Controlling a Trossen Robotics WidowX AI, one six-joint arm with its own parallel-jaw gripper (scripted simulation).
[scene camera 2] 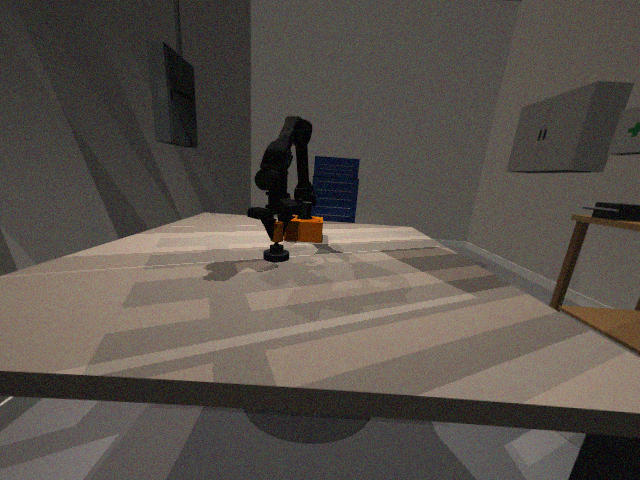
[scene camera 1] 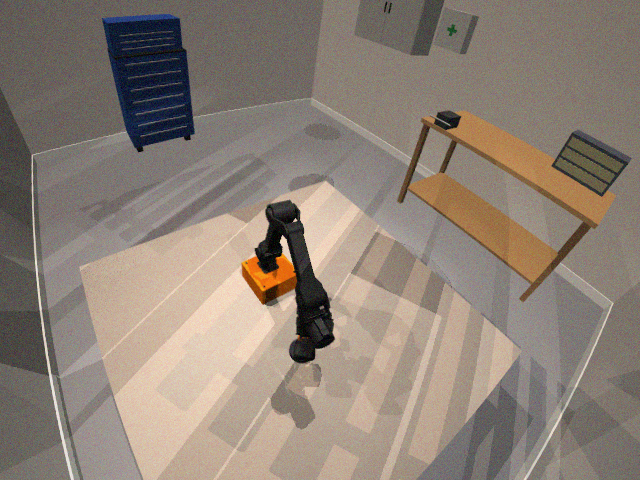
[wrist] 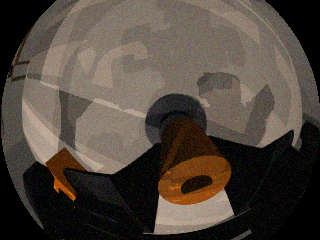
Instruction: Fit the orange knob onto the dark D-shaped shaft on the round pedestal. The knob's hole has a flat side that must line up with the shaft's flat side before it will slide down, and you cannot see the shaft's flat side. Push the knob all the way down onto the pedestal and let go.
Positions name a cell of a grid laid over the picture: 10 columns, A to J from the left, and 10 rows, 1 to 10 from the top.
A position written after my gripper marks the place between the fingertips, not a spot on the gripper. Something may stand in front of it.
Labels:
My gripper shows in scene camera 2 (E5), in scene camera 1 (E8) and in the wrist view (F7).

